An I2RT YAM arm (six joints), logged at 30 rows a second.
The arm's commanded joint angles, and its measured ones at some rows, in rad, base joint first. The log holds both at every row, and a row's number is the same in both.
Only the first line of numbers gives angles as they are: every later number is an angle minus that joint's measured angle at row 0.
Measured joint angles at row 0:
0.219, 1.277, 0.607, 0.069, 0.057, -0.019
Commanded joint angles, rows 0 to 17:
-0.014, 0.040, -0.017, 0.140, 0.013, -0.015
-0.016, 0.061, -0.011, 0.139, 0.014, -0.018
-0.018, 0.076, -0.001, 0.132, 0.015, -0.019
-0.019, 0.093, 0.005, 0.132, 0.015, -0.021
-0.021, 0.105, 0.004, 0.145, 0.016, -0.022
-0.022, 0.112, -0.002, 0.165, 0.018, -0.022
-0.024, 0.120, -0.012, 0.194, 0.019, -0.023
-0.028, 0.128, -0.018, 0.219, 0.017, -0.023
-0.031, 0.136, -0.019, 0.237, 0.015, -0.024
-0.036, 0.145, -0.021, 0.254, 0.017, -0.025
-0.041, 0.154, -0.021, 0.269, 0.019, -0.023
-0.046, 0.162, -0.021, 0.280, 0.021, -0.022
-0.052, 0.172, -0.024, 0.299, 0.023, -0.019
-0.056, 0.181, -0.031, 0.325, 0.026, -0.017
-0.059, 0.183, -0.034, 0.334, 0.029, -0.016
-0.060, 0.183, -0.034, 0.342, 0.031, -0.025
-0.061, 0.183, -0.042, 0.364, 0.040, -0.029
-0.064, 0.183, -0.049, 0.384, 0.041, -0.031
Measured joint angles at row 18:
-0.056, 0.178, -0.027, 0.287, 0.015, -0.017
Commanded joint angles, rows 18 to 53:
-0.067, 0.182, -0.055, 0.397, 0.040, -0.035
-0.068, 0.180, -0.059, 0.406, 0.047, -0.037
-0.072, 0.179, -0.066, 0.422, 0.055, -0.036
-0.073, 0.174, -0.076, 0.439, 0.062, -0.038
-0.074, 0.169, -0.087, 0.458, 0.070, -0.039
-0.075, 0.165, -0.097, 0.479, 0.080, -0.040
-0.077, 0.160, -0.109, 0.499, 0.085, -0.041
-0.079, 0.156, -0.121, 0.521, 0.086, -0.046
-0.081, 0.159, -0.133, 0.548, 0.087, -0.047
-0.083, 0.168, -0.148, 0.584, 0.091, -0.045
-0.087, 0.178, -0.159, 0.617, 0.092, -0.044
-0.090, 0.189, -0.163, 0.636, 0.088, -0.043
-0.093, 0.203, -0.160, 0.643, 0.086, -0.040
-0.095, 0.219, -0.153, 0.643, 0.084, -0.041
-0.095, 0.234, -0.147, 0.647, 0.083, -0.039
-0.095, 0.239, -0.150, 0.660, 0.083, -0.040
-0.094, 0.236, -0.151, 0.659, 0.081, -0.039
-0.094, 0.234, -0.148, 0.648, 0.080, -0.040
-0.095, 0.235, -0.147, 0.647, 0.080, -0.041
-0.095, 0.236, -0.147, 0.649, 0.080, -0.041
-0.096, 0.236, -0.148, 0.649, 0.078, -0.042
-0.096, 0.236, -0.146, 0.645, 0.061, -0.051
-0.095, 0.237, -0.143, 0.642, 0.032, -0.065
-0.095, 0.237, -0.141, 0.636, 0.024, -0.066
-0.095, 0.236, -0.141, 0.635, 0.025, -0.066
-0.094, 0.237, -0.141, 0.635, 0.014, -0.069
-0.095, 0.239, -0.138, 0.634, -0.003, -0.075
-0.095, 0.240, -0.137, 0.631, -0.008, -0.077
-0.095, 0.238, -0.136, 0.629, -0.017, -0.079
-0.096, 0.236, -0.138, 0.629, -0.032, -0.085
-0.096, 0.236, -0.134, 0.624, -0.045, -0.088
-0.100, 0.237, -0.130, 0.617, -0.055, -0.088
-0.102, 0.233, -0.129, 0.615, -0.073, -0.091
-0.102, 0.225, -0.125, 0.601, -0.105, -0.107
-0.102, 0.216, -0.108, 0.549, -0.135, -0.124
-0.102, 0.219, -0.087, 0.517, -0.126, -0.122
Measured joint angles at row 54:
-0.098, 0.233, -0.138, 0.574, -0.069, -0.090
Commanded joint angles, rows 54 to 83:
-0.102, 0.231, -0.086, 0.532, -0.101, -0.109
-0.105, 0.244, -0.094, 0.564, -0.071, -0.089
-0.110, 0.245, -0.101, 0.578, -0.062, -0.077
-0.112, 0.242, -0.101, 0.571, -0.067, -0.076
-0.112, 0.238, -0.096, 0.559, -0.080, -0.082
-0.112, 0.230, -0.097, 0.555, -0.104, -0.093
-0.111, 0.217, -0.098, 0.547, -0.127, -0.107
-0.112, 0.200, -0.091, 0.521, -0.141, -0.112
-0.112, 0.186, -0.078, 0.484, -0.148, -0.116
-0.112, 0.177, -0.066, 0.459, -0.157, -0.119
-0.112, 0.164, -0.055, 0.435, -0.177, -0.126
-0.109, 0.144, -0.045, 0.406, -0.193, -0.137
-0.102, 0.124, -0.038, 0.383, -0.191, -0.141
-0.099, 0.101, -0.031, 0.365, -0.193, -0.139
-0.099, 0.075, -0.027, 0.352, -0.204, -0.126
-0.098, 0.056, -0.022, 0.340, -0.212, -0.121
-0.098, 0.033, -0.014, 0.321, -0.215, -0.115
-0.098, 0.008, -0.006, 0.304, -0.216, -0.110
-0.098, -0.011, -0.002, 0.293, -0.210, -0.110
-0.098, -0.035, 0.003, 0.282, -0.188, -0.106
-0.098, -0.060, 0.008, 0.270, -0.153, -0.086
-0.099, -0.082, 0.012, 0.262, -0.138, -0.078
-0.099, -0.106, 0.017, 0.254, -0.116, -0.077
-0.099, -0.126, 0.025, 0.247, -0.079, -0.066
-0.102, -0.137, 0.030, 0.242, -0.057, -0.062
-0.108, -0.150, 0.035, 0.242, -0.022, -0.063
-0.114, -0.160, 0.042, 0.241, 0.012, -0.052
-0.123, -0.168, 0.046, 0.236, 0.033, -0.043
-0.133, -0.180, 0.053, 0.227, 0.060, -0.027
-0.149, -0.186, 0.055, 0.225, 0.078, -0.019
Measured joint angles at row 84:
-0.121, -0.160, 0.023, 0.259, -0.033, -0.060
